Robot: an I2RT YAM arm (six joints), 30 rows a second.
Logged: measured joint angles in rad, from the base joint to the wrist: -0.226, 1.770, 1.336, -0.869, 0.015, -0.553; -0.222, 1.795, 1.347, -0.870, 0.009, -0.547; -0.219, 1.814, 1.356, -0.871, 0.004, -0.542; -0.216, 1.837, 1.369, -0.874, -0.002, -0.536; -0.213, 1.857, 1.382, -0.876, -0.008, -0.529; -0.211, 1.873, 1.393, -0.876, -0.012, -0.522; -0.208, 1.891, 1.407, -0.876, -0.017, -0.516; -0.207, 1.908, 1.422, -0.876, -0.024, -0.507; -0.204, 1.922, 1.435, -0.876, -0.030, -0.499; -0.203, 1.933, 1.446, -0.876, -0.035, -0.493; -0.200, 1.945, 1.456, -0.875, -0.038, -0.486; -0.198, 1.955, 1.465, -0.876, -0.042, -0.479; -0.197, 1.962, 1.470, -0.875, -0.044, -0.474; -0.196, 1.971, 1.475, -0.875, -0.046, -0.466; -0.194, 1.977, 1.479, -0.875, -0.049, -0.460; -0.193, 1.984, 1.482, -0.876, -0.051, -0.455; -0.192, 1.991, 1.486, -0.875, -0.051, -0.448; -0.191, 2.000, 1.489, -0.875, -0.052, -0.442; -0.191, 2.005, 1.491, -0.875, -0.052, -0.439; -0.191, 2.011, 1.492, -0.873, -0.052, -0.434
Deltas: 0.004, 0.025, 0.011, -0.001, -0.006, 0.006; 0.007, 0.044, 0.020, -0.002, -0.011, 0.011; 0.010, 0.067, 0.033, -0.005, -0.017, 0.017; 0.013, 0.087, 0.046, -0.007, -0.023, 0.024; 0.015, 0.103, 0.057, -0.007, -0.027, 0.031; 0.018, 0.121, 0.071, -0.007, -0.032, 0.037; 0.019, 0.138, 0.086, -0.007, -0.039, 0.046; 0.022, 0.152, 0.099, -0.007, -0.045, 0.054; 0.023, 0.163, 0.110, -0.007, -0.050, 0.060; 0.026, 0.175, 0.120, -0.006, -0.053, 0.067; 0.028, 0.185, 0.129, -0.007, -0.057, 0.074; 0.029, 0.192, 0.134, -0.006, -0.059, 0.079; 0.030, 0.201, 0.139, -0.006, -0.061, 0.087; 0.032, 0.207, 0.143, -0.006, -0.064, 0.093; 0.033, 0.214, 0.146, -0.007, -0.066, 0.098; 0.034, 0.221, 0.150, -0.006, -0.066, 0.105; 0.035, 0.230, 0.153, -0.006, -0.067, 0.111; 0.035, 0.235, 0.155, -0.006, -0.067, 0.114; 0.035, 0.241, 0.156, -0.004, -0.067, 0.119
